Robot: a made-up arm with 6 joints.
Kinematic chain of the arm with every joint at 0, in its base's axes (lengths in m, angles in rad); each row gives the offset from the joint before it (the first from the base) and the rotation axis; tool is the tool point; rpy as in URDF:
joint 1: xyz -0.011 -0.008 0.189 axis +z
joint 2: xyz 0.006 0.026 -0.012 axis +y
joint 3: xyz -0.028 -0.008 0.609 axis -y
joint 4: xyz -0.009 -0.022 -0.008 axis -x
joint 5: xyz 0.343 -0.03 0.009 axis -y
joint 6: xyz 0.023 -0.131 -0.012 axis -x
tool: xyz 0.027 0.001 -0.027 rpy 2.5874 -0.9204 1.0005
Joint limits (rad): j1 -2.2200..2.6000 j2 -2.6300..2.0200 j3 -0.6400..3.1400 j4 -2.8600..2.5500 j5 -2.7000..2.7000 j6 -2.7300..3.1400
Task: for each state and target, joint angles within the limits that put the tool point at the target. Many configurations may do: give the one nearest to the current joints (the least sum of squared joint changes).
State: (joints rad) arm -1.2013 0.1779 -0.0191 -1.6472 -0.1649 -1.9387
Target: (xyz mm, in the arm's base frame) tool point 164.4 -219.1 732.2
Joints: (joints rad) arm -0.9708 -0.1831 0.0747 -1.7646 -0.2118 -1.9130
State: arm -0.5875 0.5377 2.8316 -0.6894 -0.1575 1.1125
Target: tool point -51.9 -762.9 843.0
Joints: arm -1.4498 1.0524 2.4029 -0.7004 -0.1272 1.1369
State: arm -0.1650 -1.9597 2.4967 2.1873 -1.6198 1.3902
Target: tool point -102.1 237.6 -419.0
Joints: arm -0.7832 -2.1544 2.9294 2.4126 -1.6688 1.3847
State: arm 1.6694 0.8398 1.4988 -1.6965 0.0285 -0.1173
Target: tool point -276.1 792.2 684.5
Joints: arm 1.8321 0.8214 1.3879 -1.7215 -0.0100 -0.1169
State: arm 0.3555 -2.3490 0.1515 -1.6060 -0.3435 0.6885
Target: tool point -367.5 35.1 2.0
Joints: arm 0.1239 -2.6300 -0.3917 -1.8036 -0.8489 0.5472
